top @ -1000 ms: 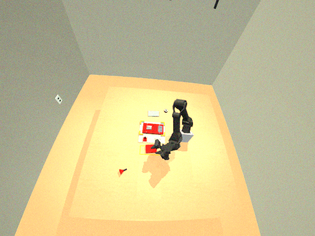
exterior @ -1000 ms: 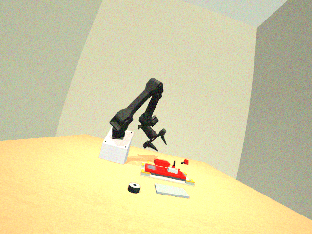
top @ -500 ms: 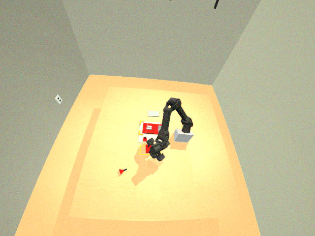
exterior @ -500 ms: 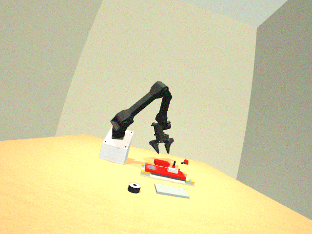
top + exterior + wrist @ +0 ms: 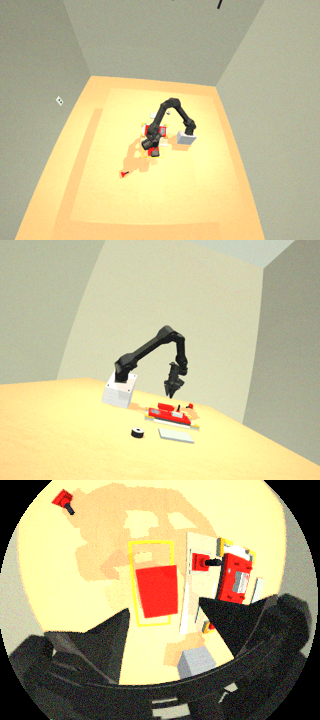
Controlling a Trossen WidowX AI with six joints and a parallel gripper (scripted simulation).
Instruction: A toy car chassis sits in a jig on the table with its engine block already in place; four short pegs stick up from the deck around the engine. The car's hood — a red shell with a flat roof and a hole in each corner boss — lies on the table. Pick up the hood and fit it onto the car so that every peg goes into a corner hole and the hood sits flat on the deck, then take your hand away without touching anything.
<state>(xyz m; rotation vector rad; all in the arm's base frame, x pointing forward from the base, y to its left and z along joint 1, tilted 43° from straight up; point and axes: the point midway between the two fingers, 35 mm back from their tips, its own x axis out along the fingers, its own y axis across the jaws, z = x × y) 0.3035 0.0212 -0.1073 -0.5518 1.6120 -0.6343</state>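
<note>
The red hood lies 6 cm below my gripper tip. Round my gripper tip: black wheel: 20 cm behind, 42 cm to the right, 7 cm below; then grey engine block: 20 cm to the right, 6 cm below.
</note>
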